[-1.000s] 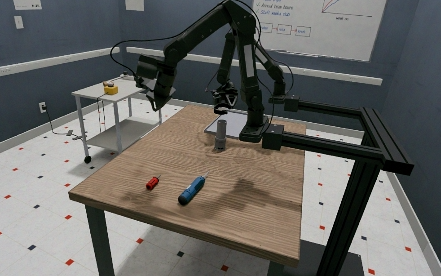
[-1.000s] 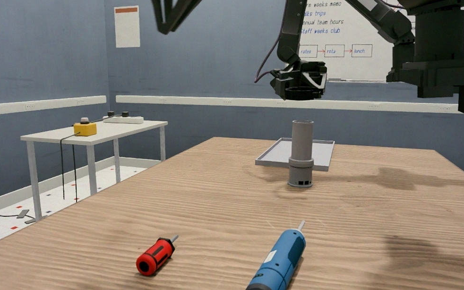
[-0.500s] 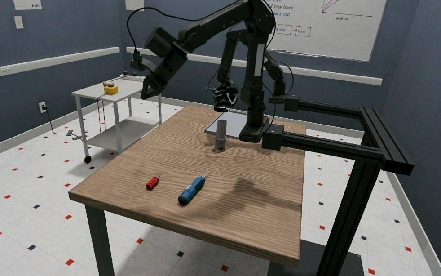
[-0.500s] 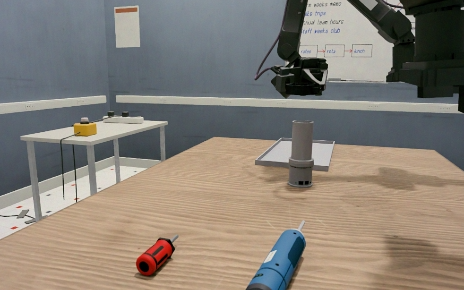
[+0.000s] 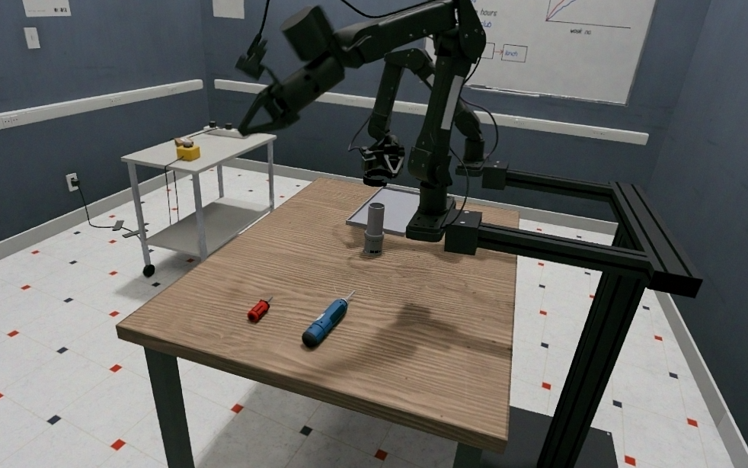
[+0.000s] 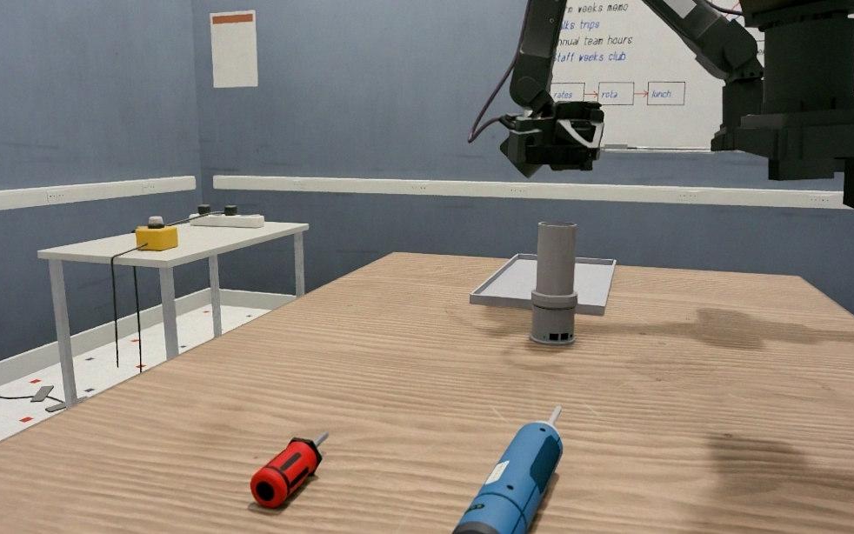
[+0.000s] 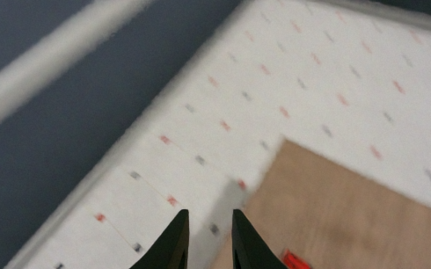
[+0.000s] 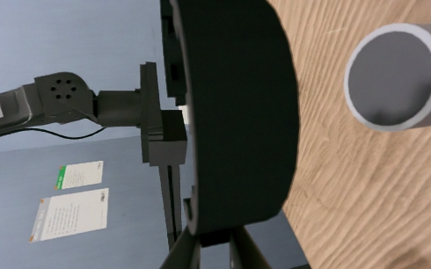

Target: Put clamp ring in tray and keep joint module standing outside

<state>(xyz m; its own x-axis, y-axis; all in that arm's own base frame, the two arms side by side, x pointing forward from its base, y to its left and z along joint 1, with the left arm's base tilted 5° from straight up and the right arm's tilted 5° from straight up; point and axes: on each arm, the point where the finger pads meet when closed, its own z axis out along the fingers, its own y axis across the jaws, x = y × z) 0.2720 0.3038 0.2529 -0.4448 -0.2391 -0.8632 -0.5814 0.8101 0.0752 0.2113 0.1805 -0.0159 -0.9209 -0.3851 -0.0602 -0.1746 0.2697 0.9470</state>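
Note:
The dark clamp ring is 40 mm ahead of my right hand and 50 mm to the left of it. Round my right hand: small screw: 80 mm ahead, 130 mm to the right, 250 mm below; then grey link tube: 40 mm ahead, 40 mm to the left, 150 mm below; then grey joint module: 30 mm ahead, 40 mm to the left, 220 mm below.

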